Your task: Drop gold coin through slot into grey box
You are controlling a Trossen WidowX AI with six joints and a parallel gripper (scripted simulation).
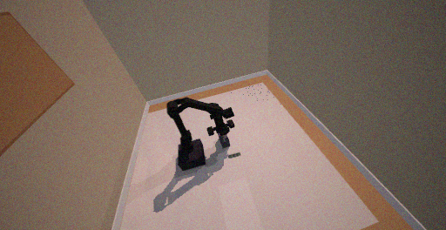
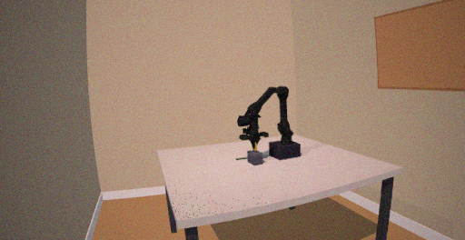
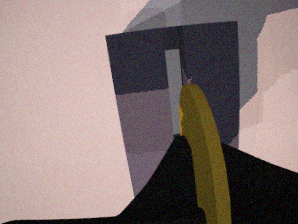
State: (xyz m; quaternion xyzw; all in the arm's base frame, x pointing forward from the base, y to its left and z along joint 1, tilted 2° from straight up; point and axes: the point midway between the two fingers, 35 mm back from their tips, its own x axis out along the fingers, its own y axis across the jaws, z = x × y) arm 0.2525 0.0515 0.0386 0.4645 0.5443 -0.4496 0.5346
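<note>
Now: the gold coin 2 cm above my gripper tip.
</note>
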